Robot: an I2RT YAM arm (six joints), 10 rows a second.
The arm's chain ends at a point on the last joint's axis. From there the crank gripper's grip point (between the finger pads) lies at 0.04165 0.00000 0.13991 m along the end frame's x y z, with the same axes.
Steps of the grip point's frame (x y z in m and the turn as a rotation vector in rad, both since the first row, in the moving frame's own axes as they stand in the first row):
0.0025 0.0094 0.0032 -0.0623 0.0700 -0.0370
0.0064 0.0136 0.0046 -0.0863 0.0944 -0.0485
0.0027 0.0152 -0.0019 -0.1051 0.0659 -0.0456
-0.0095 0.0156 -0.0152 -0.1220 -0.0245 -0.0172
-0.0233 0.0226 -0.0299 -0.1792 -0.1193 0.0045
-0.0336 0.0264 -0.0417 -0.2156 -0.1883 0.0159
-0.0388 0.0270 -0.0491 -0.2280 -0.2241 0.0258
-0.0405 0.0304 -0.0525 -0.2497 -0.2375 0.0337
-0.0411 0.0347 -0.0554 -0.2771 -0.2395 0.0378
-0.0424 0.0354 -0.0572 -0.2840 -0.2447 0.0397
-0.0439 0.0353 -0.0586 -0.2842 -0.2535 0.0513
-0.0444 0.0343 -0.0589 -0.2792 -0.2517 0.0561
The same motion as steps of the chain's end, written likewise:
-0.0073 0.0025 0.0067 -0.0623 0.0700 -0.0370
-0.0068 0.0041 0.0096 -0.0863 0.0944 -0.0485
-0.0067 0.0028 0.0018 -0.1051 0.0659 -0.0456
-0.0062 -0.0008 -0.0152 -0.1220 -0.0245 -0.0172
-0.0064 -0.0029 -0.0316 -0.1792 -0.1193 0.0045
-0.0066 -0.0046 -0.0437 -0.2156 -0.1883 0.0159
-0.0065 -0.0061 -0.0511 -0.2280 -0.2241 0.0258
-0.0062 -0.0059 -0.0538 -0.2497 -0.2375 0.0337
-0.0064 -0.0055 -0.0557 -0.2771 -0.2395 0.0378
-0.0069 -0.0058 -0.0572 -0.2840 -0.2447 0.0397
-0.0069 -0.0062 -0.0586 -0.2842 -0.2535 0.0513
-0.0076 -0.0066 -0.0590 -0.2792 -0.2517 0.0561

